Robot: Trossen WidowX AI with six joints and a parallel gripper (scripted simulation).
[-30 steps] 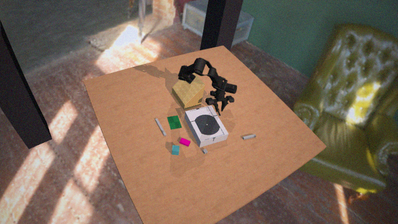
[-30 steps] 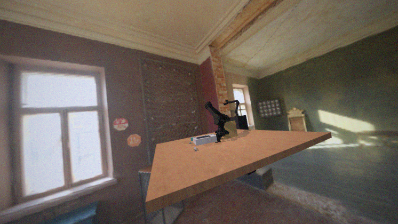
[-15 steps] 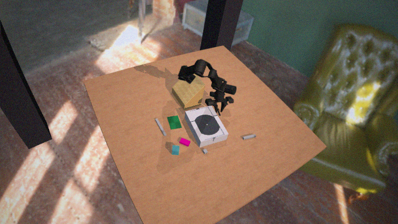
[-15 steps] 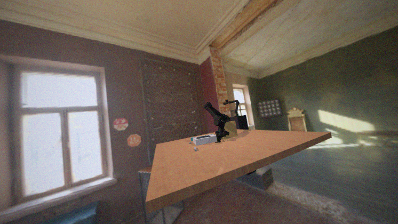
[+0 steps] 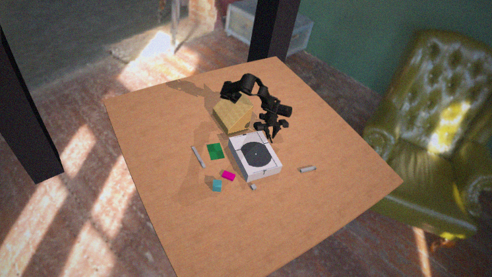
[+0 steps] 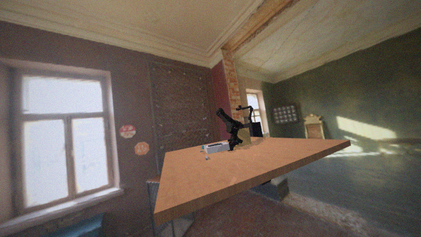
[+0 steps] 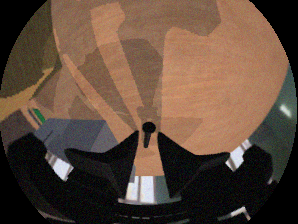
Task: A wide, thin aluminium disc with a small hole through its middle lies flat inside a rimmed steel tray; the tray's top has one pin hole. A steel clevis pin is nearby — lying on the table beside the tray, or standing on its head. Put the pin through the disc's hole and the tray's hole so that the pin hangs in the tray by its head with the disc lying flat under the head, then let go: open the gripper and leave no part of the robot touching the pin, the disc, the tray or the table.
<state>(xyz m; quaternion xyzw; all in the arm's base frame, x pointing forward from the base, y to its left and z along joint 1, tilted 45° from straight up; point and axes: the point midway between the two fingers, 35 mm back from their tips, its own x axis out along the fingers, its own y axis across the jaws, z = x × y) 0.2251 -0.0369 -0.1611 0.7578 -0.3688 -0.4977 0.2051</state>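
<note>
Now: gripper tip 7 cm short of the dark grey disc, 17 cm to the left of it and 5 cm below it. From my gripper tip the other things lie so: dark clevis pin 1 cm ahead; then green tile 8 cm behind, 31 cm to the right; then rimmed tray 6 cm ahead, 17 cm to the right, 4 cm above.
</note>
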